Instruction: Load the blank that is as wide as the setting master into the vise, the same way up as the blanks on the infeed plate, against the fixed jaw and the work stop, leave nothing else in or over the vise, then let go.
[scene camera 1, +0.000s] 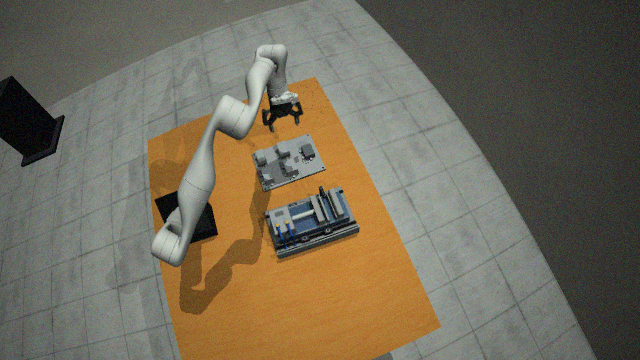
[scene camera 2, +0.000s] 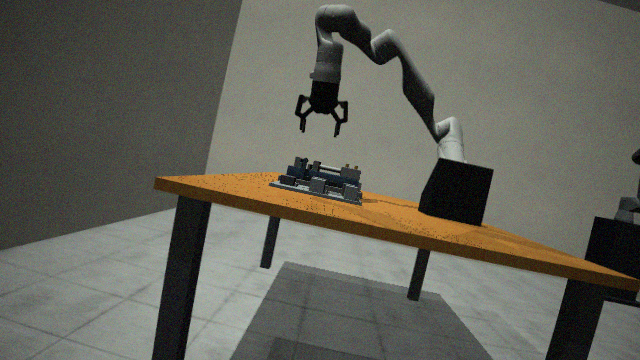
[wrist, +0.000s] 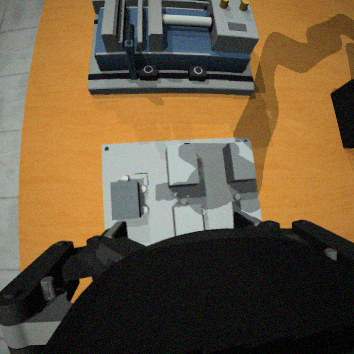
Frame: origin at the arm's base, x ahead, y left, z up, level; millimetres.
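Where they show: gripper, fingertip midpoint: (scene camera 1: 284, 128) (scene camera 2: 318, 134) (wrist: 180, 228); arm's base, origin of the base link: (scene camera 2: 453, 183).
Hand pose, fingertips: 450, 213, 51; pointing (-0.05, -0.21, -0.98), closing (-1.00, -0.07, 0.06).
Things, the pixels of their top centre, and the offset from my fingertips, as dx, dy, dz. "spot": a spot on its surface instead. Level surfaces: height alone.
- infeed plate, middle of its top: (wrist: 183, 195) (scene camera 2: 317, 190) (scene camera 1: 287, 160) -24, -37, -159
- darker grey block, middle of its top: (wrist: 124, 199) (scene camera 2: 289, 175) (scene camera 1: 307, 149) +66, -30, -134
- right edge, surface spot: (wrist: 242, 167) spot: -111, -77, -123
- blue vise, middle of its top: (wrist: 175, 6) (scene camera 1: 308, 212) (scene camera 2: 326, 162) -5, -319, -68
- vise base, surface spot: (wrist: 170, 89) spot: -3, -224, -155
- orange table, its level: dz -167
- dark upright post, middle of its top: (wrist: 128, 42) (scene camera 2: 306, 158) +62, -242, -69
My gripper (scene camera 1: 285, 126) (scene camera 2: 319, 133) (wrist: 180, 228) is open and empty, high above the infeed plate (scene camera 1: 311, 167) (scene camera 2: 300, 191) (wrist: 135, 157). A darker grey block (scene camera 1: 307, 151) (scene camera 2: 287, 180) (wrist: 125, 200) sits beside small white pins at one end of the plate; it may be the setting master. Several lighter blanks stand on the plate, among them one near the middle (wrist: 182, 167) and one by the right edge (wrist: 242, 167) in the wrist view. My gripper hides part of the plate there. The blue vise (scene camera 2: 325, 174) (wrist: 175, 61) has two grey jaws with a thin bar between them.
The vise base (wrist: 170, 89) stands apart from the plate on the orange table (scene camera 1: 310, 300) (scene camera 2: 235, 192) (wrist: 65, 125). A dark upright post (wrist: 131, 52) rises at the vise's near side. Blue hoses (scene camera 1: 290, 232) rise at its other end. The arm's black pedestal (scene camera 1: 205, 225) (scene camera 2: 455, 192) stands on the table.
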